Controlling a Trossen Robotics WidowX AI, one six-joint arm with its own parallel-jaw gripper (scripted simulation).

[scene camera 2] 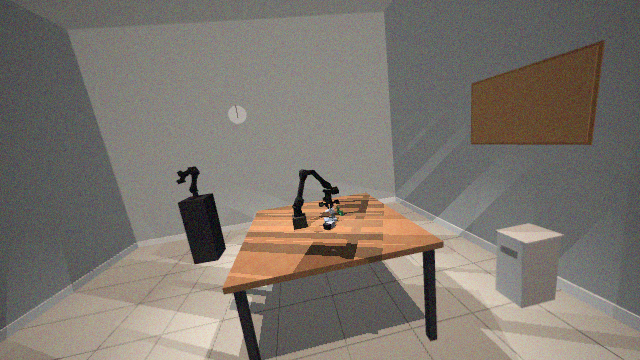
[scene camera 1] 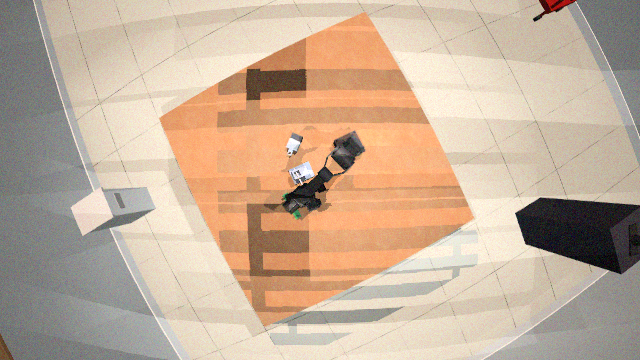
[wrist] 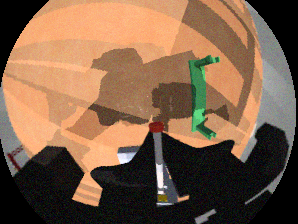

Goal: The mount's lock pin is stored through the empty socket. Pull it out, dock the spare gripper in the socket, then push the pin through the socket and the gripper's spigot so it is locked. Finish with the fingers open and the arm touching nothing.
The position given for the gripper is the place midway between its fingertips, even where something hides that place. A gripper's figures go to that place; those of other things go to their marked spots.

Labels:
The gripper (wrist: 153,133) is 10 cm from the lens. A grey mount (wrist: 170,196) is 14 cm from the lens. A green part (wrist: 197,67) is 16 cm from the lens.

